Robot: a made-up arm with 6 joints. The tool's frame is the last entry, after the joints. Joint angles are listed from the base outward. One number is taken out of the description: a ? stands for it. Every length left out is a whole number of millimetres.
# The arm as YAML. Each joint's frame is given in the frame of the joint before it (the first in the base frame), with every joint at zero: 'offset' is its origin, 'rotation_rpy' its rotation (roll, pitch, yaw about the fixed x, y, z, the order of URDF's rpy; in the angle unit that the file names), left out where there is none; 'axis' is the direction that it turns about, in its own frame. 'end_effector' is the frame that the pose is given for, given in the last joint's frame.
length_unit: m
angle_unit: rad
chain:
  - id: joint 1
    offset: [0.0, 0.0, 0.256]
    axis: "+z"
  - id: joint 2
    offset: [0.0, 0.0, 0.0]
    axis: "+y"
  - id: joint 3
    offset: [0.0, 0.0, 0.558]
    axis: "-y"
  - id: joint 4
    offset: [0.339, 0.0, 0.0]
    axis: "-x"
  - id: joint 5
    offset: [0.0, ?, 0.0]
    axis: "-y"
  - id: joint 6
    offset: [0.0, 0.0, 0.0]
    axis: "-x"
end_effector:
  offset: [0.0, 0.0, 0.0]
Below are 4 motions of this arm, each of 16 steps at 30 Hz.
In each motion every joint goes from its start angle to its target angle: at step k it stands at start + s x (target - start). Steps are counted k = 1, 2, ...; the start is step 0. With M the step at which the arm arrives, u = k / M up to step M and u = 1 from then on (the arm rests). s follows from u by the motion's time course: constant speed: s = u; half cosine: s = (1 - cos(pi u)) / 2; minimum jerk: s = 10 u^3 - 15 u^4 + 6 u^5.
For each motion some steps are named. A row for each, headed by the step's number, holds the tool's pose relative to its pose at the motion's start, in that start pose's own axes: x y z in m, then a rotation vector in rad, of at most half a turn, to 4 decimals.
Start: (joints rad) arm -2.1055 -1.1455 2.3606 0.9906 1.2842 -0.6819
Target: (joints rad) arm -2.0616 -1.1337 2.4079 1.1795 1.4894 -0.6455
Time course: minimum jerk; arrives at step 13
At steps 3, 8, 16:
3: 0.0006 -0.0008 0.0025 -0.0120 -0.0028 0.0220
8: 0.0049 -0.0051 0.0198 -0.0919 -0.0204 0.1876
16: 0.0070 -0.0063 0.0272 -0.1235 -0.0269 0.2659

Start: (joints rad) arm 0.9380 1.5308 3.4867 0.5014 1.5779 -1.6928
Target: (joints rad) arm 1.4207 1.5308 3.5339 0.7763 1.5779 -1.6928
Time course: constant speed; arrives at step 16
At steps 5, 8, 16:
5: 0.0294 0.0021 -0.0527 -0.0573 -0.0548 -0.0107
8: 0.0503 0.0021 -0.0816 -0.0917 -0.0877 -0.0200
16: 0.1161 -0.0023 -0.1467 -0.1815 -0.1758 -0.0557

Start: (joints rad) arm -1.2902 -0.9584 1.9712 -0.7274 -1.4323 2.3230
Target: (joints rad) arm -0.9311 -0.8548 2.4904 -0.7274 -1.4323 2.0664
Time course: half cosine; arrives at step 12
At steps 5, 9, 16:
5: -0.0907 0.0433 -0.0374 0.0936 0.1174 -0.1663
9: -0.2088 0.1222 -0.0610 0.2125 0.2719 -0.3817
16: -0.2434 0.1503 -0.0619 0.2472 0.3191 -0.4467

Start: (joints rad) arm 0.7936 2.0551 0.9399 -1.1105 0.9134 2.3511
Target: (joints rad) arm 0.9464 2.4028 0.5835 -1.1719 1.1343 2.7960
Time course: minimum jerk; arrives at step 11
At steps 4, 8, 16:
4: -0.0516 0.0789 -0.0346 -0.2529 0.0243 0.0793
8: -0.1797 0.2148 -0.1587 -0.8909 0.0528 0.2376
16: -0.2058 0.2330 -0.1900 -1.0297 0.0546 0.2652

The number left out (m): -0.183
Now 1 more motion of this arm.
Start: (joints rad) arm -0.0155 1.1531 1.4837 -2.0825 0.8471 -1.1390
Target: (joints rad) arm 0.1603 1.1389 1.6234 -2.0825 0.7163 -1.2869
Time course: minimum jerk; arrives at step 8
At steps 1, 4, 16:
1: -0.0019 -0.0018 -0.0005 0.0036 0.0022 -0.0052
4: -0.0628 -0.0540 -0.0161 0.1151 0.0629 -0.1630
16: -0.1312 -0.1009 -0.0326 0.2347 0.1120 -0.3291

